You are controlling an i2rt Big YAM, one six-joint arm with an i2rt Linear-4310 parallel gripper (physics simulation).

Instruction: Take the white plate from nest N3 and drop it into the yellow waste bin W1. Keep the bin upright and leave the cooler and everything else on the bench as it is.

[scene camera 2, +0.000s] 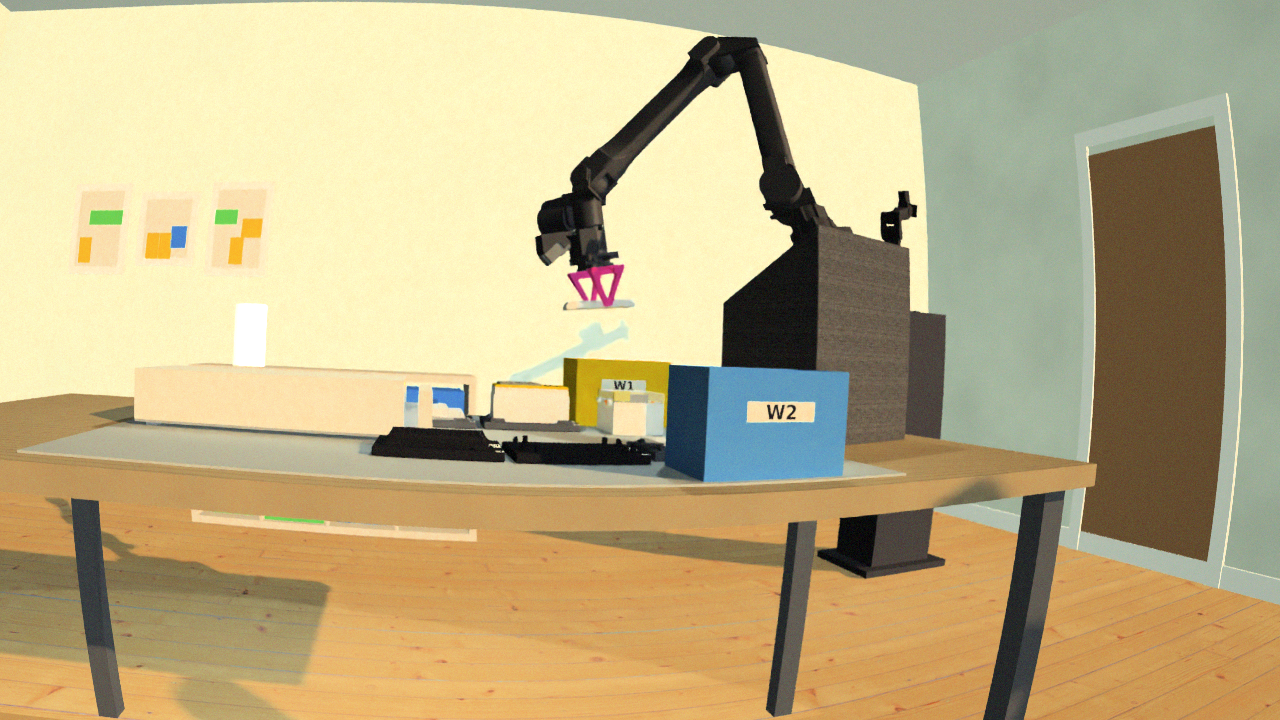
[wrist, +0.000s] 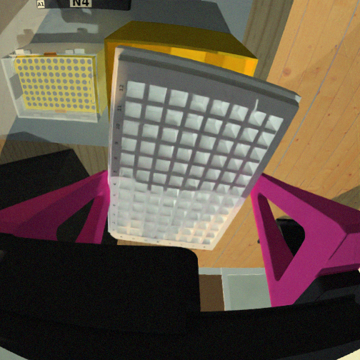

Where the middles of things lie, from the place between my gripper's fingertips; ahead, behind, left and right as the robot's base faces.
Right now the yellow waste bin W1 (scene camera 2: 583,377) is 160 mm below my hand and 30 mm behind it. Also, from my hand: tip box (scene camera 2: 644,414) (180 mm below, 160 mm to the left, 20 mm behind); black plate (scene camera 2: 409,436) (520 mm to the left, 320 mm ahead, 200 mm below); yellow-topped rack (scene camera 2: 529,402) (170 mm below, 150 mm ahead, 130 mm to the left).
